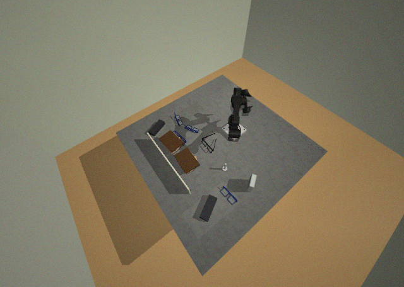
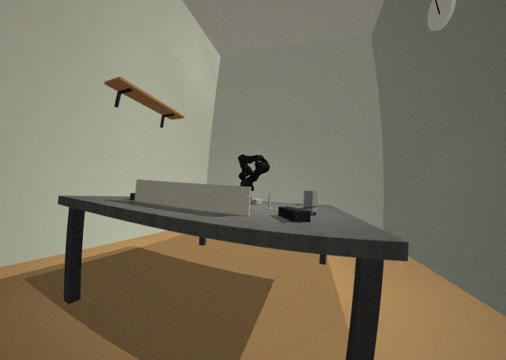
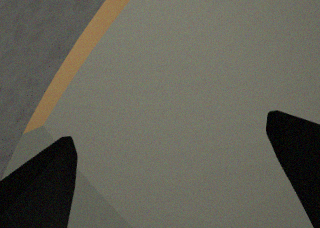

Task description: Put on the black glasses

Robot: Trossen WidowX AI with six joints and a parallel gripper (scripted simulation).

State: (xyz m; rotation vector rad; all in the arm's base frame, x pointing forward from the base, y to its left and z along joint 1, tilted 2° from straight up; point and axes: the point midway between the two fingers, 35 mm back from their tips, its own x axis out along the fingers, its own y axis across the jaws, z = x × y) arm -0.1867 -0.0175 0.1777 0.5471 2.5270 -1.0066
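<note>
The white stand is 53 cm ahead of my gripper tip, 23 cm to the left of it and 18 cm below it. The rest, counted from my gripper tip: brown head: 70 cm ahead, 15 cm below, 2 cm to the left; long white board: 83 cm ahead, 15 cm below, 9 cm to the right; white box: 48 cm ahead, 45 cm to the left, 15 cm below.
</note>
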